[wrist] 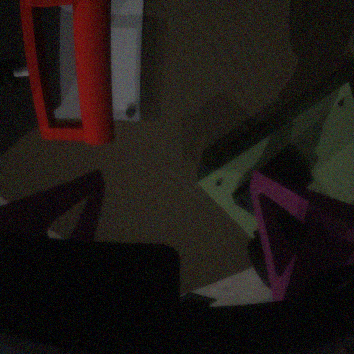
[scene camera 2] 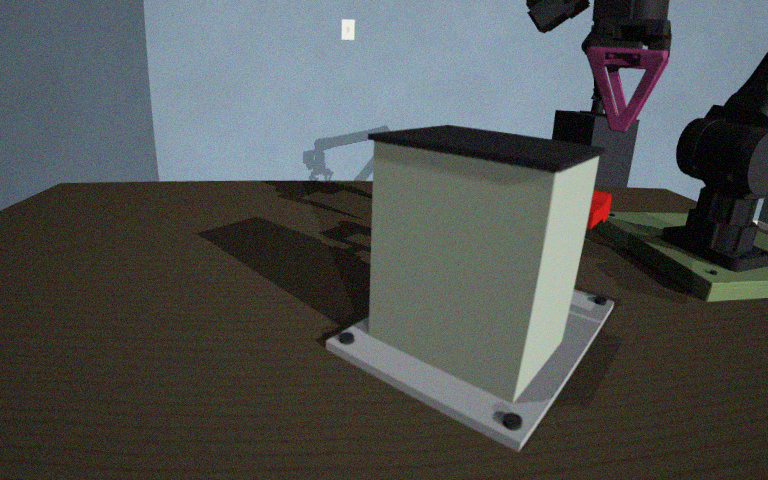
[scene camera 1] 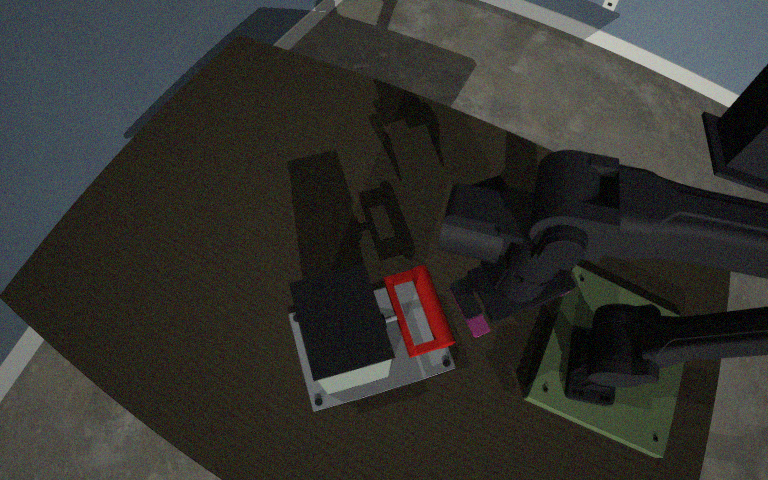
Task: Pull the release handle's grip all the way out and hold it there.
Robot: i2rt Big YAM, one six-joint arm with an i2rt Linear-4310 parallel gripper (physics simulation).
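Note:
The release handle's grip is a red rectangular frame (scene camera 1: 434,308) (scene camera 2: 599,209) (wrist: 94,75). It stands off the side of a pale box with a dark top (scene camera 1: 339,322) (scene camera 2: 453,254); a thin light rod (wrist: 21,72) shows on the box side of it. The box stands on a grey plate (scene camera 1: 407,376) (scene camera 2: 430,384) (wrist: 126,55). In the second scene view the box hides most of the grip. My gripper (scene camera 1: 523,310) (wrist: 176,177) is open and empty, with magenta fingers. It is apart from the grip, on its outer side, and higher in the second scene view.
A green base plate (scene camera 1: 623,418) (scene camera 2: 736,289) (wrist: 215,197) carries the arm's base, to the right of the grey plate in the first scene view. Dark bolt heads stand at the grey plate's corners. A dark block (scene camera 2: 572,127) shows behind the box.

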